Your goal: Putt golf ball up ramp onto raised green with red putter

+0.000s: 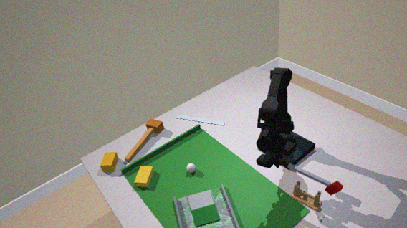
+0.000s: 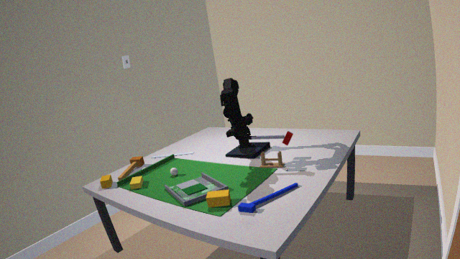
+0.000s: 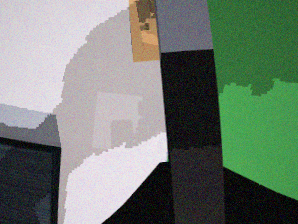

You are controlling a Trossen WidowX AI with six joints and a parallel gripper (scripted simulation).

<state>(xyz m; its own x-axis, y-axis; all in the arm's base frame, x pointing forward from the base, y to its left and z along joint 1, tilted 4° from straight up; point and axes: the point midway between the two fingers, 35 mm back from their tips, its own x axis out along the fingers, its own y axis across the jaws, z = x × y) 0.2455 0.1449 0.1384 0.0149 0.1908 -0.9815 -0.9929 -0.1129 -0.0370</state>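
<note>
The red putter lies 20 mm behind my gripper tip, 110 mm to the left of it and 30 mm above it. Also, from my gripper tip: small wooden rack: 20 mm behind, 130 mm to the left, 90 mm below; then white golf ball: 190 mm ahead, 350 mm to the right, 100 mm below; then green mat: 230 mm ahead, 210 mm to the right, 120 mm below.
</note>
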